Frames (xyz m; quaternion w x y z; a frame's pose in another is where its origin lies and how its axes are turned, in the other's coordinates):
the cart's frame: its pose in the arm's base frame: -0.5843 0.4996 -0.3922 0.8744 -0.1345 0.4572 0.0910
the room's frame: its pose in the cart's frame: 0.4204 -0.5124 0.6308 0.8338 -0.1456 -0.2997 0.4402
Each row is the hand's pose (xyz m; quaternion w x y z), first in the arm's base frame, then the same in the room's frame.
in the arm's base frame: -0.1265 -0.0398 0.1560 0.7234 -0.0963 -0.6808 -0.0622
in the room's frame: -0.5024 0.3643 0.2863 0.4367 -0.4460 -0.6132 -0.4842
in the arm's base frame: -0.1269 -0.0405 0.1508 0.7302 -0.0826 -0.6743 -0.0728
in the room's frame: -0.5017 0.3635 0.2811 0.4371 -0.4294 -0.6167 -0.4942
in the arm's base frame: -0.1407 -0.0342 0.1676 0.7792 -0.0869 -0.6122 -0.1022
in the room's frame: -0.5048 0.3813 0.2948 0.4703 -0.3922 -0.5719 -0.5458
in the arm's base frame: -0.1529 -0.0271 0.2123 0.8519 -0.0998 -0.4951 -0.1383
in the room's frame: -0.5145 0.4026 0.3354 0.5279 -0.3294 -0.4818 -0.6170
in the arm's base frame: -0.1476 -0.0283 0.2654 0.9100 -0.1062 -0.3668 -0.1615
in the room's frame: -0.5288 0.4063 0.3867 0.5828 -0.2573 -0.3840 -0.6684
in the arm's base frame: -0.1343 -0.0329 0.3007 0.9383 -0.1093 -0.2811 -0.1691
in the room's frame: -0.5388 0.3985 0.4225 0.6155 -0.2095 -0.3177 -0.6901
